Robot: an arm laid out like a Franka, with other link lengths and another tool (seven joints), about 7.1 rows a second.
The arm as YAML. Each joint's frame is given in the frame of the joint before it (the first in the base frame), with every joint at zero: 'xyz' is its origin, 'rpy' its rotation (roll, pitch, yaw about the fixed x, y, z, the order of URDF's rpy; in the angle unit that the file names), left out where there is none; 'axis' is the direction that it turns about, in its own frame. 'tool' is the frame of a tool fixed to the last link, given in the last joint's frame.
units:
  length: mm
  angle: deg
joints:
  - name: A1
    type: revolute
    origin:
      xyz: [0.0, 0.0, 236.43]
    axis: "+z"
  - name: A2
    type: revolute
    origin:
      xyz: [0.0, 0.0, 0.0]
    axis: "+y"
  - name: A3
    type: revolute
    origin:
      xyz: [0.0, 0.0, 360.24]
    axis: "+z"
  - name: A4
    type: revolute
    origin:
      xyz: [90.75, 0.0, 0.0]
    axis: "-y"
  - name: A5
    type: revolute
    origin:
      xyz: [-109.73, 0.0, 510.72]
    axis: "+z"
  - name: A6
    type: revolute
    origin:
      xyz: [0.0, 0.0, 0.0]
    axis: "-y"
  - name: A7
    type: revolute
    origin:
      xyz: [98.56, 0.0, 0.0]
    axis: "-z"
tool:
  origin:
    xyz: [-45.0, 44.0, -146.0]
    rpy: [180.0, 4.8, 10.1]
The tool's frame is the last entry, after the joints.
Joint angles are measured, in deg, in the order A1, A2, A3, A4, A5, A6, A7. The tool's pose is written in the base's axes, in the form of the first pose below.
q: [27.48, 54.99, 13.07, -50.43, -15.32, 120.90, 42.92]
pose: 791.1 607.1 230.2; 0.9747 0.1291 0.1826; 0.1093 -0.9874 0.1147; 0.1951 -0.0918 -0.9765
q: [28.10, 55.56, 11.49, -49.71, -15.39, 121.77, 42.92]
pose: 797.7 604.0 226.7; 0.9702 0.1257 0.2070; 0.1058 -0.9889 0.1047; 0.2179 -0.0797 -0.9727
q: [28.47, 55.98, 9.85, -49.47, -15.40, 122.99, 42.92]
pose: 805.9 597.7 221.5; 0.9653 0.1197 0.2320; 0.1002 -0.9905 0.0943; 0.2410 -0.0678 -0.9681
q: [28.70, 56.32, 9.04, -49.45, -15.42, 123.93, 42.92]
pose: 809.6 595.6 216.4; 0.9621 0.1188 0.2454; 0.0992 -0.9909 0.0907; 0.2540 -0.0629 -0.9652
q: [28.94, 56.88, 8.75, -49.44, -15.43, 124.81, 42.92]
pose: 809.7 597.8 208.3; 0.9603 0.1225 0.2506; 0.1023 -0.9905 0.0924; 0.2596 -0.0631 -0.9637
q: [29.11, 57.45, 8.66, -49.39, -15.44, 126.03, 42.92]
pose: 809.9 601.0 201.7; 0.9573 0.1279 0.2592; 0.1049 -0.9894 0.1008; 0.2693 -0.0693 -0.9606
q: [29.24, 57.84, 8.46, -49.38, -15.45, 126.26, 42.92]
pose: 809.8 601.4 195.1; 0.9575 0.1288 0.2580; 0.1068 -0.9895 0.0977; 0.2678 -0.0660 -0.9612
